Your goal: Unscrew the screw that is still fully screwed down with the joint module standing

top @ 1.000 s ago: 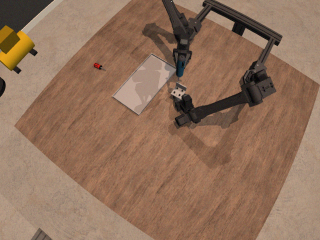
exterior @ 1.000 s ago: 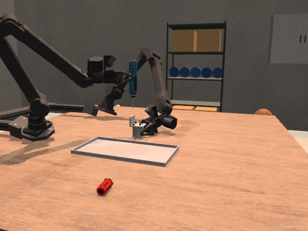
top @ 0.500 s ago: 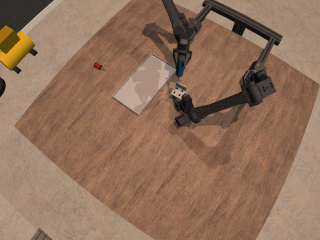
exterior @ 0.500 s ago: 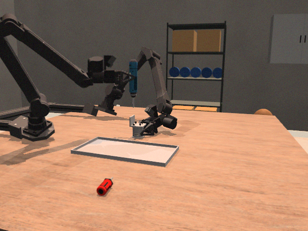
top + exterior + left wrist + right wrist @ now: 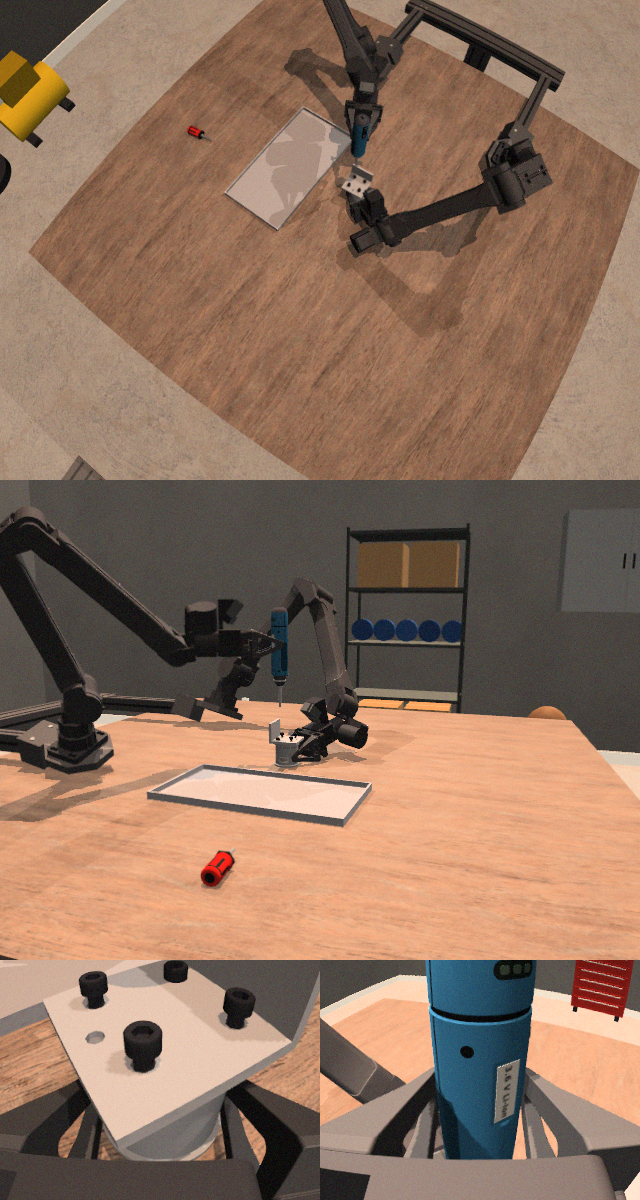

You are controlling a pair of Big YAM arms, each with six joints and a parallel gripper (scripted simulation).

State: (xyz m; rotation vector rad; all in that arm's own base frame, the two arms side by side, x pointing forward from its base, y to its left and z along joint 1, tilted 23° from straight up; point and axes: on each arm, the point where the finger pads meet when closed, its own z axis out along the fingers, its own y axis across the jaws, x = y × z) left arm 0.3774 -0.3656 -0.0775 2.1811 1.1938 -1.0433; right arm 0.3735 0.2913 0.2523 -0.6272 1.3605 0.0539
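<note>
The joint module lies 1 cm above my left hand. Also, from my left hand: shallow grey tray: 6 cm ahead, 22 cm to the right, 2 cm below; pale l-shaped bracket: 5 cm above; red manual screwdriver: 18 cm ahead, 55 cm to the right, 1 cm below.
</note>
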